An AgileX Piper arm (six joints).
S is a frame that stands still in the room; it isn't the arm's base.
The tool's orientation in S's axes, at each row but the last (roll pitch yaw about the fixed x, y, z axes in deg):
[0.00 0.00 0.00]
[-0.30 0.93 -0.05]
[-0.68 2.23 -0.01]
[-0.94 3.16 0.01]
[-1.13 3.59 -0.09]
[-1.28 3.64 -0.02]
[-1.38 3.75 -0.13]
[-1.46 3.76 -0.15]
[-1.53 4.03 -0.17]
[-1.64 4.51 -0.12]
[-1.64 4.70 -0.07]
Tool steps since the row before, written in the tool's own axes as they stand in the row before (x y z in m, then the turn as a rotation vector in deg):
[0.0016 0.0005 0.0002 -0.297 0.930 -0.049]
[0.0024 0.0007 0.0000 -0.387 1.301 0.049]
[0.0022 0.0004 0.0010 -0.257 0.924 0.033]
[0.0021 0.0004 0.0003 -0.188 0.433 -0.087]
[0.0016 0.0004 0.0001 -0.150 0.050 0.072]
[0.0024 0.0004 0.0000 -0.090 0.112 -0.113]
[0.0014 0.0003 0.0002 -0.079 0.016 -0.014]
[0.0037 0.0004 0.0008 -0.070 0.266 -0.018]
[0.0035 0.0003 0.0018 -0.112 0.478 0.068]
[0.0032 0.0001 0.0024 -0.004 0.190 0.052]
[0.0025 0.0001 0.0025 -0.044 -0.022 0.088]
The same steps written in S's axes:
[0.0016 0.0005 0.0002 -0.297 0.930 -0.049]
[0.0024 0.0007 0.0000 -0.385 1.302 0.048]
[0.0022 0.0004 0.0009 -0.256 0.924 0.032]
[0.0021 0.0004 0.0002 -0.193 0.431 -0.084]
[0.0016 0.0004 0.0000 -0.145 0.052 0.080]
[0.0024 0.0004 -0.0002 -0.097 0.109 -0.110]
[0.0014 0.0003 0.0001 -0.080 0.016 -0.009]
[0.0037 0.0004 0.0005 -0.071 0.266 -0.020]
[0.0036 0.0003 0.0015 -0.106 0.480 0.063]
[0.0034 0.0002 0.0021 0.000 0.191 0.047]
[0.0027 0.0002 0.0023 -0.037 -0.019 0.092]

